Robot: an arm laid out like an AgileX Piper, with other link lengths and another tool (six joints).
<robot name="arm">
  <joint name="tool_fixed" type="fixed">
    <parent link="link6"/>
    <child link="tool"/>
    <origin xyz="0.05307 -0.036 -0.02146" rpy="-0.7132 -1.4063 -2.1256"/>
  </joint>
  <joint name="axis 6" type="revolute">
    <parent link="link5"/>
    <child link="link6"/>
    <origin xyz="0.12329 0 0.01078" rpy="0 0 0"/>
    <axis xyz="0.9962 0 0.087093"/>
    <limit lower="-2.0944" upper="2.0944"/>
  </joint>
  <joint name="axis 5" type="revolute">
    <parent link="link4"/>
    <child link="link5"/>
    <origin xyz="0 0 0" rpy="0 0 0"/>
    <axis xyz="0 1 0"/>
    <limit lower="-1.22" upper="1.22"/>
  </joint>
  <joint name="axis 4" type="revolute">
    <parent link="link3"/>
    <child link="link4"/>
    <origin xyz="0.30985 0 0.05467" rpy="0 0 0"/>
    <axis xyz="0.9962 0 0.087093"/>
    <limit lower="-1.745" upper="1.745"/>
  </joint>
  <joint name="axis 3" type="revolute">
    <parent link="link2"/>
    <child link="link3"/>
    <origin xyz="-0.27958 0 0.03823" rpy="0 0 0"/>
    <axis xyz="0 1 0"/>
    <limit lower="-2.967" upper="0"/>
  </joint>
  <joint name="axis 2" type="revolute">
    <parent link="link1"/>
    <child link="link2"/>
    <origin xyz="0 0 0" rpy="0 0 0"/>
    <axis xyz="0 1 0"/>
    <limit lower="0" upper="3.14"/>
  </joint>
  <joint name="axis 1" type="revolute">
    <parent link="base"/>
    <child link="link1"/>
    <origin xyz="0 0 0.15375" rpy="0 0 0"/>
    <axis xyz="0 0 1"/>
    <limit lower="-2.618" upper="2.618"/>
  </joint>
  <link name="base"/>
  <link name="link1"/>
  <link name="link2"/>
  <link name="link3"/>
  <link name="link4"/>
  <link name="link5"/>
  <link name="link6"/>
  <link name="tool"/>
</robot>
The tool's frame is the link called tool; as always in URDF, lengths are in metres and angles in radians.
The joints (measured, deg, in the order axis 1, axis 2, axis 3, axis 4, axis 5, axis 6), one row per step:
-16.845, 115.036, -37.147, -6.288, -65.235, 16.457
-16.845, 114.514, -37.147, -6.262, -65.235, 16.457
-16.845, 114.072, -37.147, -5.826, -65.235, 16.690
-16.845, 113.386, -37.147, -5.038, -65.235, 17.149
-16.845, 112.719, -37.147, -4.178, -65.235, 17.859
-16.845, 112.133, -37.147, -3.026, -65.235, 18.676
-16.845, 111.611, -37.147, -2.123, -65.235, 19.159
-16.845, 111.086, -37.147, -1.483, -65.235, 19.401
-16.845, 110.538, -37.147, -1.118, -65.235, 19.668
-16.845, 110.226, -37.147, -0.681, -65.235, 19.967
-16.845, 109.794, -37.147, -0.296, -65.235, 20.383
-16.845, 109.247, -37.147, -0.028, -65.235, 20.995
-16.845, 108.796, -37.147, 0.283, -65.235, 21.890
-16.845, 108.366, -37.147, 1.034, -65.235, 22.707
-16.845, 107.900, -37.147, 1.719, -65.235, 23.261
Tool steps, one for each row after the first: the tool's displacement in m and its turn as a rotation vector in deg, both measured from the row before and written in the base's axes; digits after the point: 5 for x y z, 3 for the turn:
0.00093, -0.00035, 0.00403, -0.144, -0.502, -0.025
0.00039, -0.00114, 0.00328, 0.227, -0.507, -0.443
0.00046, -0.00195, 0.00504, 0.486, -0.823, -0.799
0.00031, -0.00193, 0.00477, 0.765, -0.874, -0.884
-0.00016, -0.00247, 0.00406, 0.993, -0.864, -1.157
-0.00010, -0.00203, 0.00374, 0.614, -0.711, -0.885
0.00010, -0.00155, 0.00390, 0.298, -0.632, -0.615
0.00039, -0.00090, 0.00411, 0.225, -0.635, -0.356
-0.00002, -0.00094, 0.00224, 0.352, -0.428, -0.422
0.00019, -0.00079, 0.00314, 0.412, -0.573, -0.376
0.00046, -0.00043, 0.00398, 0.526, -0.729, -0.270
0.00033, -0.00030, 0.00311, 0.842, -0.728, -0.312
-0.00021, -0.00133, 0.00291, 0.942, -0.743, -0.706
-0.00018, -0.00134, 0.00331, 0.658, -0.699, -0.633

